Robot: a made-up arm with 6 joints.
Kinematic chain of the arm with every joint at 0, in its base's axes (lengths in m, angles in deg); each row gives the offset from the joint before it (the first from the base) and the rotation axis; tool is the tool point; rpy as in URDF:
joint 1: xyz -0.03 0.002 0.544 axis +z
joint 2: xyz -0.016 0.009 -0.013 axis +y
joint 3: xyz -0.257 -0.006 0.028 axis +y
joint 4: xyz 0.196 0.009 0.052 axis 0.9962 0 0.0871
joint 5: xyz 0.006 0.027 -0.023 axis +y
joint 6: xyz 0.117 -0.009 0.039 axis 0.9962 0 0.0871
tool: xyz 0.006 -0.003 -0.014 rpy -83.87 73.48 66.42
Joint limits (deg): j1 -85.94..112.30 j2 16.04..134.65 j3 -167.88..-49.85 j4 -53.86..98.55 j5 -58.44..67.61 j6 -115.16..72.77
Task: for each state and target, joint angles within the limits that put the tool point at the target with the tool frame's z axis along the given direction. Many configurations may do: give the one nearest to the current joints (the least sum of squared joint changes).
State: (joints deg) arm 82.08 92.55 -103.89 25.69 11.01 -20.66
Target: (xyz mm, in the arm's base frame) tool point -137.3 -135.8 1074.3 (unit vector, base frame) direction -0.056 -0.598 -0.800
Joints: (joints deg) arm 79.65 54.44 -141.33 57.02 32.05 -22.31
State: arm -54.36 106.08 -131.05 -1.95 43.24 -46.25
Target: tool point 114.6 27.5 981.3 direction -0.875 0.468 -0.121
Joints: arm -9.58 67.49 -117.11 15.23 50.50 -26.15
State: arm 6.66 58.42 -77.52 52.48 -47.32 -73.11
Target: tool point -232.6 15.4 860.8 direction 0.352 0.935 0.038
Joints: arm -29.45 16.04 -76.82 95.34 -58.38 -95.00
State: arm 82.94 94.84 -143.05 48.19 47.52 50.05
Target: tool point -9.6 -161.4 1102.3 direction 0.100 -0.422 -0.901
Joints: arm 110.38 67.16 -157.54 35.24 1.14 35.38
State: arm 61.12 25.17 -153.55 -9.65 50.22 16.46
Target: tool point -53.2 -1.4 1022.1 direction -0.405 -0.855 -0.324
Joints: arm 97.64 52.58 -121.40 -1.86 45.74 -0.80
